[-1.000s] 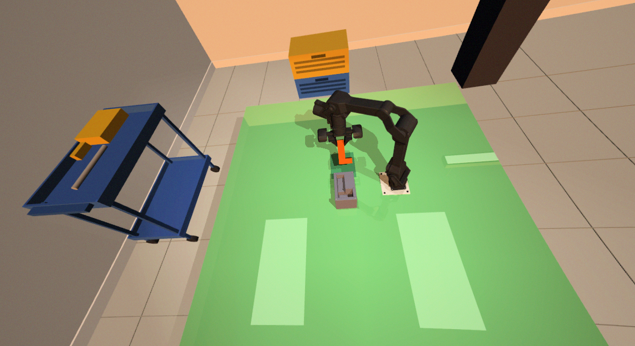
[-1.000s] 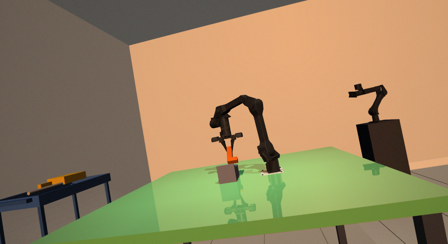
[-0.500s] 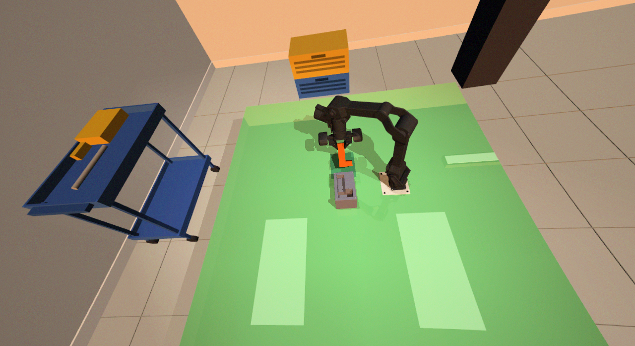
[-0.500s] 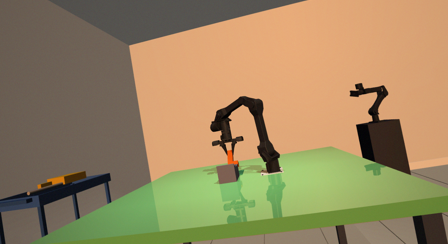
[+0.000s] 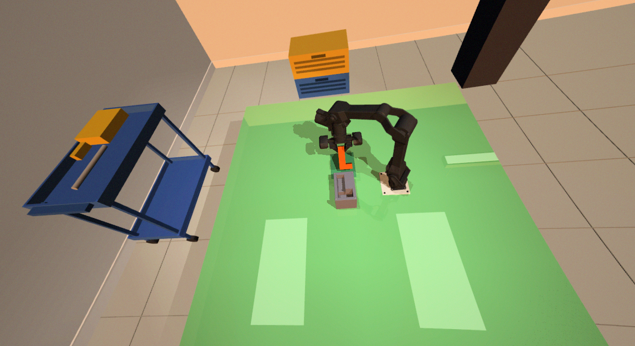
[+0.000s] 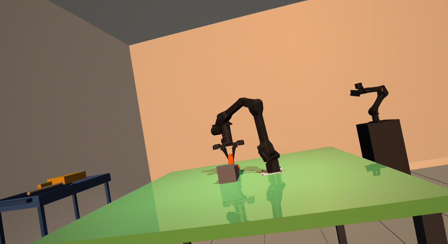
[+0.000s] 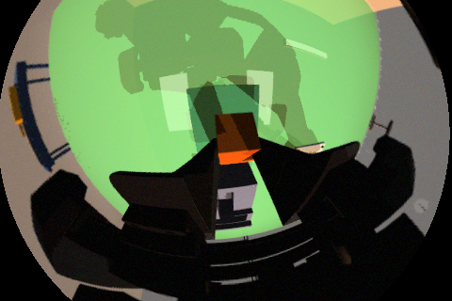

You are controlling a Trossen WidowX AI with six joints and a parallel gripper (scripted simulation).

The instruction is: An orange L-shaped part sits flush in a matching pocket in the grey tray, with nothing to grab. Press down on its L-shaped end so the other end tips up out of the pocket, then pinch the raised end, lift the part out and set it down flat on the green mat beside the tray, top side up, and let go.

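My gripper tip is 30 mm to the right of the orange L-shaped part, 30 mm above it and 10 mm past it. Also, from my gripper tip: green mat (100 mm below, 20 mm to the left).
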